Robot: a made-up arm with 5 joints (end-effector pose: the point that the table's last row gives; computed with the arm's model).
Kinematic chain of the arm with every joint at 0, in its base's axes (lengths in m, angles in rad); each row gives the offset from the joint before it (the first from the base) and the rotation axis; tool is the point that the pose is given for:
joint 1: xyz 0 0 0.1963 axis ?
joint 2: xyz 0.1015 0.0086 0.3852 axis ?
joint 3: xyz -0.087 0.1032 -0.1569 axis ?
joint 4: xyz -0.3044 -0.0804 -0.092 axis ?
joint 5: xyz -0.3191 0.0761 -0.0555 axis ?
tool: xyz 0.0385 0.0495 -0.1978
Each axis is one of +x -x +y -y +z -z.
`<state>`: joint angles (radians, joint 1 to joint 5).
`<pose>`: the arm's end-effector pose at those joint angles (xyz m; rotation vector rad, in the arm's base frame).
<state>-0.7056 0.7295 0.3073 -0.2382 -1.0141</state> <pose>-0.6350 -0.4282 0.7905 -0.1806 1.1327 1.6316</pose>
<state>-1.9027 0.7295 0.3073 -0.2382 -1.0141</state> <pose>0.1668 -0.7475 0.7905 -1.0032 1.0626 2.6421</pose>
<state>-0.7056 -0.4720 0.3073 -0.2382 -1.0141</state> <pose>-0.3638 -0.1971 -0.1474 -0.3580 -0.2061 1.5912</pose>
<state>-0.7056 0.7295 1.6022 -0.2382 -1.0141</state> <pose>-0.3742 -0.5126 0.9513 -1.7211 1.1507 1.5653</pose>
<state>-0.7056 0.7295 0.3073 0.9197 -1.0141</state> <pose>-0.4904 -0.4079 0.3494 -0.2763 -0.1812 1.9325</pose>
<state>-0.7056 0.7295 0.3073 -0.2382 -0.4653</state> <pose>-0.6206 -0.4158 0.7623 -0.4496 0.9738 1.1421</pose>
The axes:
joint 1: -z
joint 2: +y
joint 3: -x
joint 4: -y
joint 5: -z

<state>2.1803 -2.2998 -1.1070 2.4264 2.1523</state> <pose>-0.0285 -0.3375 0.7530 1.3620 -1.5953 1.3722</pose>
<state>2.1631 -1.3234 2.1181 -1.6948 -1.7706</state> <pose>0.1446 -0.4401 -0.0798 0.2762 0.0390 -2.5118</pose>
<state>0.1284 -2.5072 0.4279 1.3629 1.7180</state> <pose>0.5489 -0.1770 0.8759 -1.3968 2.0341 -0.5524</pose>
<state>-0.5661 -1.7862 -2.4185 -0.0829 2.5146</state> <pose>-0.0125 0.4332 -0.1420 0.6175 1.1948 0.5018</pose>
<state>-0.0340 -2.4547 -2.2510 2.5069 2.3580</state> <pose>0.1901 0.2167 0.7135 -1.6494 -2.1259 -0.8663</pose>
